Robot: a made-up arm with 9 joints. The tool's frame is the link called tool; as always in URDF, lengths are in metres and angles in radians. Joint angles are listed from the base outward.
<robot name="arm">
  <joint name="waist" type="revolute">
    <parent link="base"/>
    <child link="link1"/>
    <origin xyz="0 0 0.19"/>
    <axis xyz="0 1 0"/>
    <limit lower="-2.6" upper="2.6"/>
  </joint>
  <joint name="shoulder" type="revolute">
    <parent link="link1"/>
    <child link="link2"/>
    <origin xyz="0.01 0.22 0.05"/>
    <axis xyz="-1 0 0"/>
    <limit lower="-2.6" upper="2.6"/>
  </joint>
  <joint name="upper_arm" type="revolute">
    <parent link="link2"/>
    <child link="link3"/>
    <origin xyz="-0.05 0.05 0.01"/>
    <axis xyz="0 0 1"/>
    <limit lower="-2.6" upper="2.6"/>
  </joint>
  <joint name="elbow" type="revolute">
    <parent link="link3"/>
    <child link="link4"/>
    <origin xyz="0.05 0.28 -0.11"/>
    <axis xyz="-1 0 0"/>
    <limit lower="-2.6" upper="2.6"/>
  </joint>
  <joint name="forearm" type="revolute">
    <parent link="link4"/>
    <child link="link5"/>
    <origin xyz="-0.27 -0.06 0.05"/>
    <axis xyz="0 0 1"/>
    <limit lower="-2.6" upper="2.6"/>
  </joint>
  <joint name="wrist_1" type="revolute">
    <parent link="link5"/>
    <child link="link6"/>
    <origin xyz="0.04 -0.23 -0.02"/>
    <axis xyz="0 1 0"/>
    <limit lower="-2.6" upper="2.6"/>
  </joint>
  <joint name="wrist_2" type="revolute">
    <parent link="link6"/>
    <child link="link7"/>
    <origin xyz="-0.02 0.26 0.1"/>
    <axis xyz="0 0 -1"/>
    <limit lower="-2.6" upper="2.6"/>
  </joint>
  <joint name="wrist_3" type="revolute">
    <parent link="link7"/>
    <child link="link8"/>
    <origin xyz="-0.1 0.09 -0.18"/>
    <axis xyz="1 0 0"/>
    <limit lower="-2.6" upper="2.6"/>
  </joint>
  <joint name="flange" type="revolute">
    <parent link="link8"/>
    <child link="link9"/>
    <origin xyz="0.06 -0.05 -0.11"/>
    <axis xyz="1 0 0"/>
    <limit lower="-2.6" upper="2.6"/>
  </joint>
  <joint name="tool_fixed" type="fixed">
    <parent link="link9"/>
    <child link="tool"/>
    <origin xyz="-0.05 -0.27 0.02"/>
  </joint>
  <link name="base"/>
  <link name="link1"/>
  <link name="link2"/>
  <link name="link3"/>
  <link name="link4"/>
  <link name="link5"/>
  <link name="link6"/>
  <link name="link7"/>
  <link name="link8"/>
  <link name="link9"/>
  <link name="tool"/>
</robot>
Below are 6 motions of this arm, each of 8 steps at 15 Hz.
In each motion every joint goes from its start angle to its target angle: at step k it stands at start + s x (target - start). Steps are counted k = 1, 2, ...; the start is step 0. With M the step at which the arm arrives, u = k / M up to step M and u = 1 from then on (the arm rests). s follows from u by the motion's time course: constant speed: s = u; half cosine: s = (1 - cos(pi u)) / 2; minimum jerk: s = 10 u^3 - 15 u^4 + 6 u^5.
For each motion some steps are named. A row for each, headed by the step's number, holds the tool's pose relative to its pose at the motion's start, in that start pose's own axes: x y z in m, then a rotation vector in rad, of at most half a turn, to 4 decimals.
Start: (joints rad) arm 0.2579 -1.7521 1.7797 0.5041 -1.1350 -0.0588 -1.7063 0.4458 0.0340
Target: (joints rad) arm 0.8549 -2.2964 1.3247 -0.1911 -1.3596 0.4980 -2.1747 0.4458 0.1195
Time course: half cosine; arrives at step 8
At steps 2, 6, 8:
2: 0.0431 0.0265 -0.0572 0.1497 -0.1063 -0.0960
6: 0.4198 -0.0572 -0.1352 0.4670 -0.9766 -0.2262
8: 0.4879 -0.1286 -0.0956 0.4190 -1.1837 -0.1746

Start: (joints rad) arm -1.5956 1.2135 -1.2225 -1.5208 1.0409 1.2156 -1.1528 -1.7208 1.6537
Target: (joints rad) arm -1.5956 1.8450 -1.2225 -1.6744 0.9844 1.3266 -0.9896 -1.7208 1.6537
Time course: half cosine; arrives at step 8
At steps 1, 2, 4, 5, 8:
1: -0.0069 -0.0001 -0.0027 -0.0029 0.0205 0.0002
2: -0.0270 -0.0005 -0.0094 -0.0116 0.0789 0.0011
4: -0.0948 -0.0046 -0.0204 -0.0433 0.2693 0.0051
5: -0.1318 -0.0082 -0.0192 -0.0626 0.3722 0.0082
8: -0.1900 -0.0161 -0.0070 -0.0967 0.5381 0.0146

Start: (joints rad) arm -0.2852 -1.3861 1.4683 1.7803 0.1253 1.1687 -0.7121 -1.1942 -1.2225
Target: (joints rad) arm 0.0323 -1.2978 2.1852 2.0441 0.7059 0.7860 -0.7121 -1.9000 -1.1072
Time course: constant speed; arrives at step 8
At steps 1, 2, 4, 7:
1: 0.0057 0.0205 0.0550 -0.1964 0.0158 -0.0115
2: 0.0129 0.0492 0.1085 -0.3902 0.0312 -0.0221
4: 0.0316 0.1287 0.2056 -0.7694 0.0603 -0.0403
7: 0.0706 0.2894 0.3107 -1.3139 0.0992 -0.0605

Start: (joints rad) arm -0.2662 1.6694 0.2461 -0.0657 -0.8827 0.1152 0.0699 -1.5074 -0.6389
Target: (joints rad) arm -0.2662 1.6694 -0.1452 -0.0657 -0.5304 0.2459 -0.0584 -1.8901 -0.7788
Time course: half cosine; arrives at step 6
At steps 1, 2, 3, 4, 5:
1: -0.0007 -0.0066 0.0145 -0.0339 -0.0095 0.0029
2: -0.0024 -0.0235 0.0543 -0.1262 -0.0358 0.0091
3: -0.0041 -0.0434 0.1084 -0.2515 -0.0725 0.0130
4: -0.0051 -0.0598 0.1615 -0.3758 -0.1097 0.0117
5: -0.0055 -0.0696 0.1992 -0.4662 -0.1370 0.0075

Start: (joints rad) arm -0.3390 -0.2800 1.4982 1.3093 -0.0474 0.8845 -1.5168 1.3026 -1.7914
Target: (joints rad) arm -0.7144 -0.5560 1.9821 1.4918 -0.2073 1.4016 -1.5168 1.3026 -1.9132
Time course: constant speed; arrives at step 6
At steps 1, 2, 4, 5, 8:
1: 0.0172 0.0234 -0.0217 -0.0478 0.0529 -0.0792
2: 0.0350 0.0437 -0.0471 -0.0988 0.1010 -0.1597
4: 0.0696 0.0732 -0.1086 -0.2118 0.1817 -0.3214
5: 0.0849 0.0816 -0.1437 -0.2745 0.2138 -0.4006
8: 0.0979 0.0855 -0.1810 -0.3416 0.2403 -0.4774

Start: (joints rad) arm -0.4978 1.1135 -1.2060 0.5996 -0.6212 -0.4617 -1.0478 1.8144 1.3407
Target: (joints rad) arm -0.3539 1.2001 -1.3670 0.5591 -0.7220 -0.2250 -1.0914 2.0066 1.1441
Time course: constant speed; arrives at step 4
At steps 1, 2, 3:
1: 0.0109 -0.0109 -0.0165 0.0281 -0.0406 0.0241
2: 0.0246 -0.0205 -0.0334 0.0582 -0.0772 0.0504
3: 0.0408 -0.0285 -0.0508 0.0905 -0.1097 0.0786

